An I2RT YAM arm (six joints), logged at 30 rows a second.
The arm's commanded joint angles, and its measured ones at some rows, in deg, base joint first. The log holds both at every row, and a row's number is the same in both.
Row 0, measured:
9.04, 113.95, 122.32, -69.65, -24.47, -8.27
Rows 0 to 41, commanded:
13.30, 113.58, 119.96, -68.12, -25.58, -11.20
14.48, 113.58, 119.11, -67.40, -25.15, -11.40
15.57, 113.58, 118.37, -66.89, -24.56, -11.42
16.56, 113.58, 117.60, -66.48, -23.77, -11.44
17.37, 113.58, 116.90, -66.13, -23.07, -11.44
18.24, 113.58, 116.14, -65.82, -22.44, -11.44
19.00, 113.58, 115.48, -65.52, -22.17, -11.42
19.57, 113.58, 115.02, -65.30, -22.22, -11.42
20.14, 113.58, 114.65, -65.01, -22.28, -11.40
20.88, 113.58, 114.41, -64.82, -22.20, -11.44
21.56, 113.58, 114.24, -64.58, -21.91, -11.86
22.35, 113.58, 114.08, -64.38, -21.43, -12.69
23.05, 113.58, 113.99, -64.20, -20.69, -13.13
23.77, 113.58, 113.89, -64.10, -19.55, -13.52
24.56, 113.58, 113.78, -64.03, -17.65, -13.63
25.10, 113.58, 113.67, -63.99, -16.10, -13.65
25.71, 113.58, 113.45, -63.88, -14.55, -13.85
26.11, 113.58, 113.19, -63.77, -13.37, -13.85
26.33, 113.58, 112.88, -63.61, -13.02, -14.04
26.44, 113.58, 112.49, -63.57, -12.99, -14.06
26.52, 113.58, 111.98, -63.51, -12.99, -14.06
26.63, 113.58, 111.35, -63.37, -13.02, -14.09
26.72, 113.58, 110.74, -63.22, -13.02, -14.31
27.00, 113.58, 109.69, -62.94, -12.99, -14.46
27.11, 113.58, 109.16, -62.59, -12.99, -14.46
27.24, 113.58, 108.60, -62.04, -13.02, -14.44
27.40, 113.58, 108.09, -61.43, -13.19, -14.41
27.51, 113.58, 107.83, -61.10, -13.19, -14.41
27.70, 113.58, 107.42, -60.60, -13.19, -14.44
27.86, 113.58, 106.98, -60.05, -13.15, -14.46
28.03, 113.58, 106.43, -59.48, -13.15, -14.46
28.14, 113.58, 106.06, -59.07, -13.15, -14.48
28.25, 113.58, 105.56, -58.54, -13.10, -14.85
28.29, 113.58, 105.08, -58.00, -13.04, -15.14
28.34, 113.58, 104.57, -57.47, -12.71, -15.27
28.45, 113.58, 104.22, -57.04, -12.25, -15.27
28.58, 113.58, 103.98, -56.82, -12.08, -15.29
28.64, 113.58, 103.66, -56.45, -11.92, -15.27
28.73, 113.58, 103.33, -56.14, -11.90, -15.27
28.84, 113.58, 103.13, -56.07, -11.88, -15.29
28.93, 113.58, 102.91, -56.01, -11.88, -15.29
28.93, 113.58, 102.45, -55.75, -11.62, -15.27
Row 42, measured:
28.32, 113.97, 103.44, -56.21, -12.49, -14.37
